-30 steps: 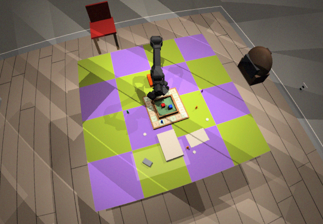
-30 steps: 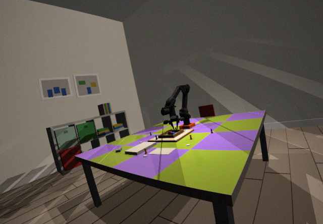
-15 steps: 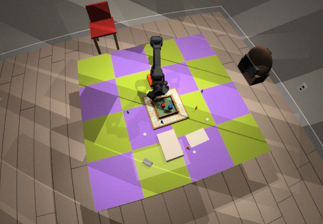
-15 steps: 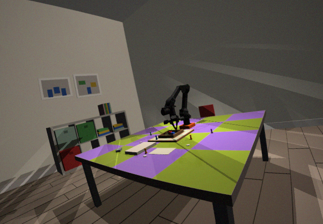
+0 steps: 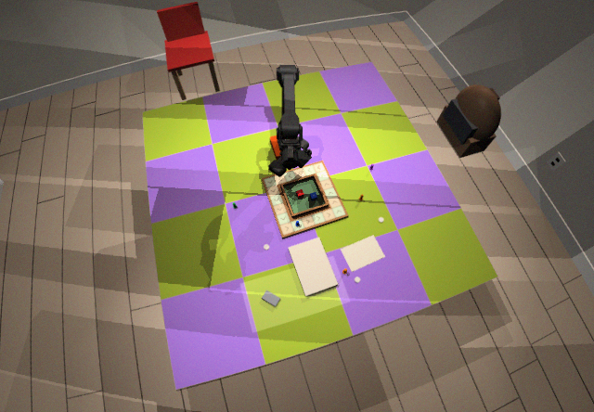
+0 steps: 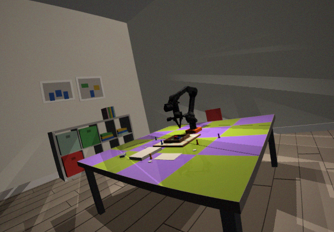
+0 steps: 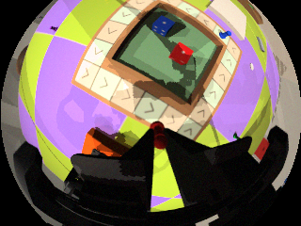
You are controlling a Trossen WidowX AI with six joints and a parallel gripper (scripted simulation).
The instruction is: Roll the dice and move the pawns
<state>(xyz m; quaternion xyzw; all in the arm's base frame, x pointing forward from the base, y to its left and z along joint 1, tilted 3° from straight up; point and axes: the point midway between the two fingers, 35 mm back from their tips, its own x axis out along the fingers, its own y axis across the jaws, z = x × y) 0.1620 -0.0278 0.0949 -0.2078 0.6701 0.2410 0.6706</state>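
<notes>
My gripper tip is now 220 mm short of the blue pawn, 60 mm above it and 20 mm to the left of it. The rest, counted from my gripper tip: purple pawn (370 mm to the left, 80 mm below, 40 mm ahead); red pawn (10 mm above); green tray (110 mm ahead, 90 mm below, 30 mm to the left).
</notes>
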